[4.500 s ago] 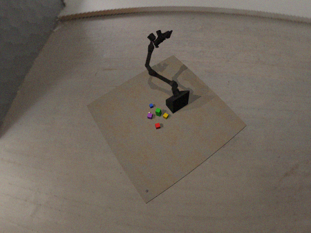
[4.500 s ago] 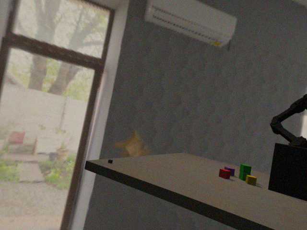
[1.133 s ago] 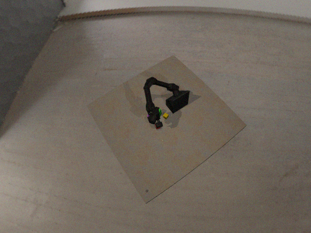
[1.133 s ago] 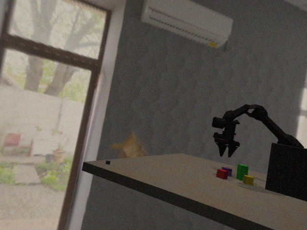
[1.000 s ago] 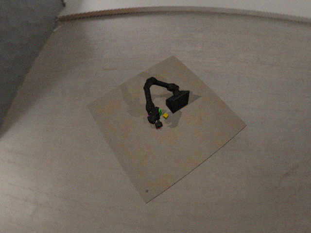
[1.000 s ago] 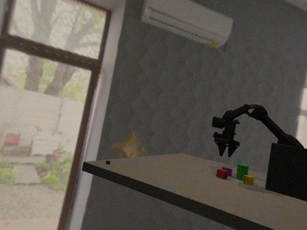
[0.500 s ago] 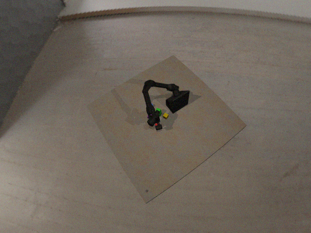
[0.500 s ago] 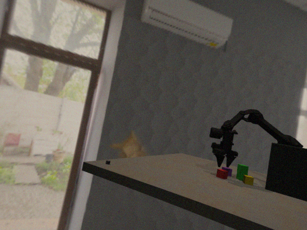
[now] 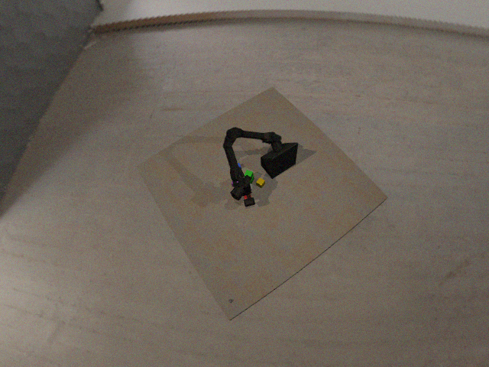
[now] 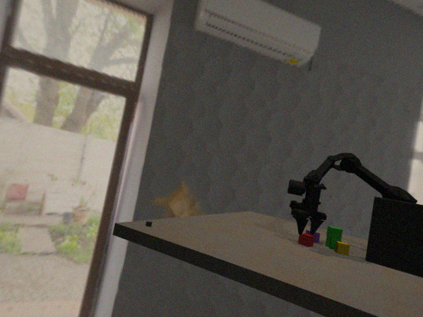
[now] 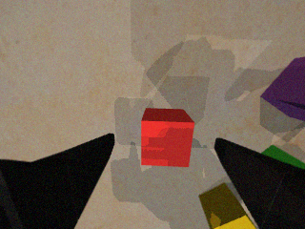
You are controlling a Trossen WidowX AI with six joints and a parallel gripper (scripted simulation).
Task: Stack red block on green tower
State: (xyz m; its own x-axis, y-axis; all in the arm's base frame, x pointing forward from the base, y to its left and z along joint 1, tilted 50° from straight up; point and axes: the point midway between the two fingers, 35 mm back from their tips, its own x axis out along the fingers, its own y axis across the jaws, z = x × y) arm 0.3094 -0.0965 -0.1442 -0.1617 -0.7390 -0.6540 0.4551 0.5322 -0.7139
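My gripper tip is 2 cm above the red block. Also, from my gripper tip: purple block: 14 cm to the right, 2 cm below, 2 cm behind; then blue block: 23 cm to the right, 12 cm behind, 3 cm below; then yellow block: 14 cm behind, 3 cm to the right, 2 cm below.
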